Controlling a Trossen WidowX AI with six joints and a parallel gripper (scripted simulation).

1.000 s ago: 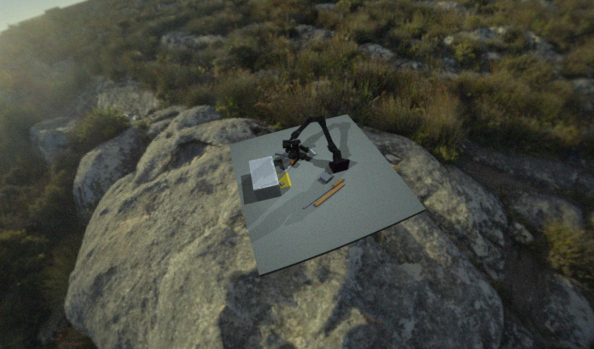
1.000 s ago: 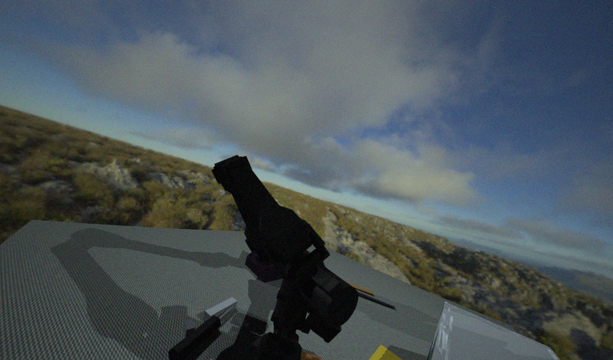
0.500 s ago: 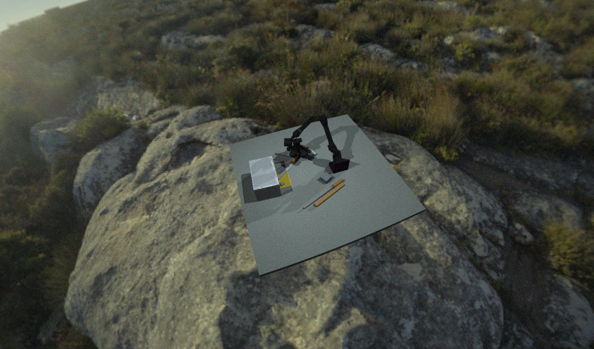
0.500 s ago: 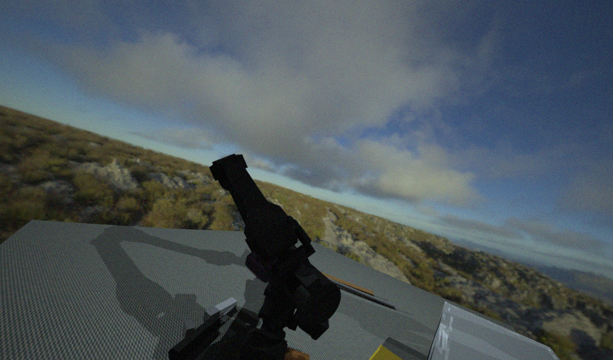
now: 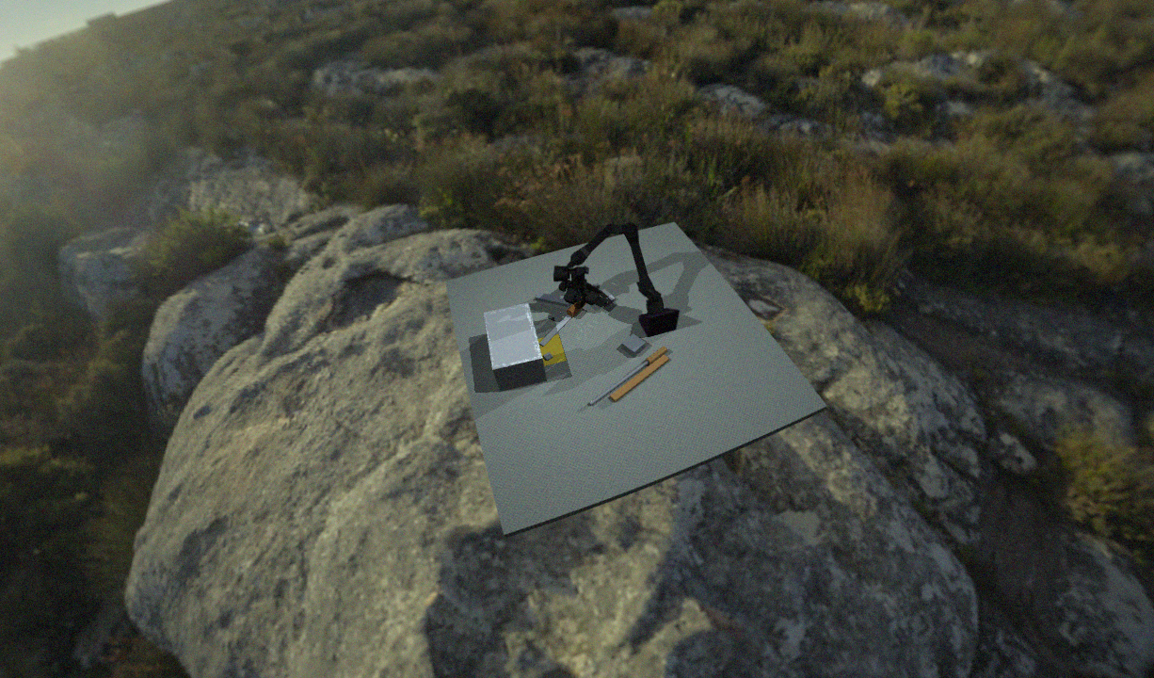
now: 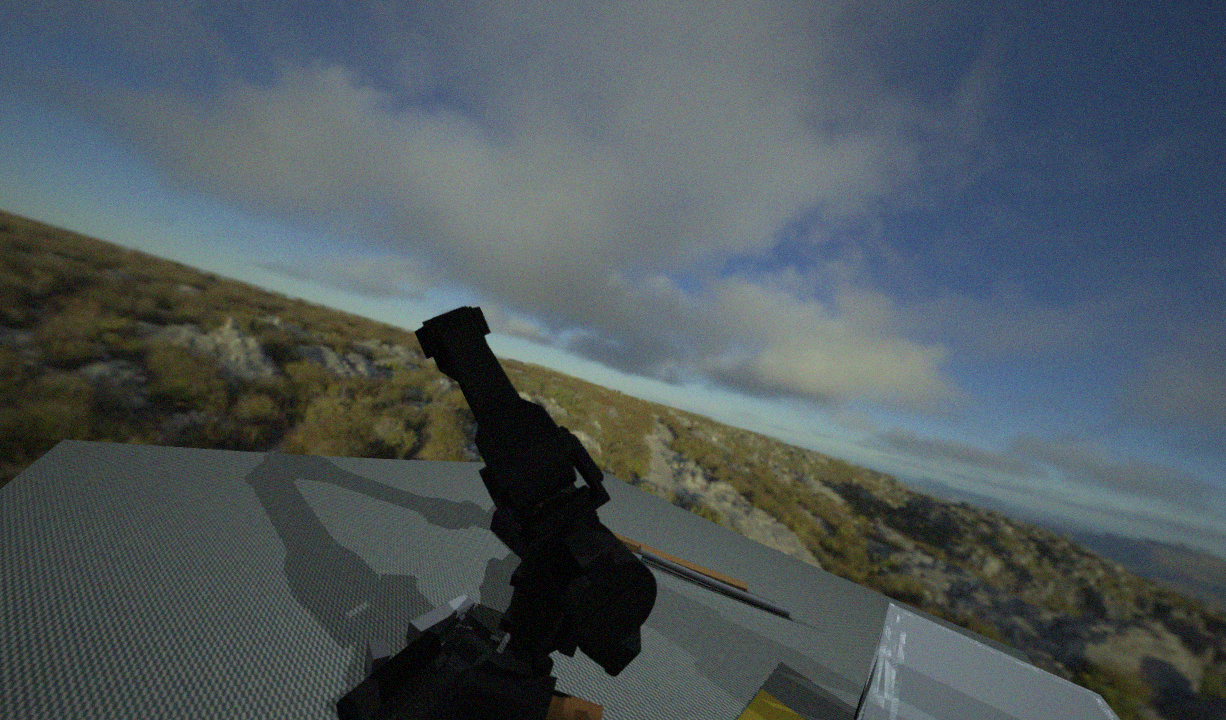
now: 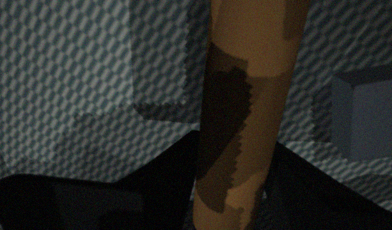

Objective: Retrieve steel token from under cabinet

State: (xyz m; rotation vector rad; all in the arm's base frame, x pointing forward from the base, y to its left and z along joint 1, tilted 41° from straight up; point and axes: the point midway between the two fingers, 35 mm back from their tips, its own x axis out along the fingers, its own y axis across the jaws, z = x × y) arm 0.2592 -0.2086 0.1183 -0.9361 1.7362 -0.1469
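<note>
The small grey cube is 120 mm behind my gripper tip and 80 mm to the right of it. Also, from my gripper tip: grey bar (140 mm behind); grey block (320 mm to the left, 110 mm behind, 10 mm above); wooden stick (470 mm to the left, 60 mm behind).
</note>
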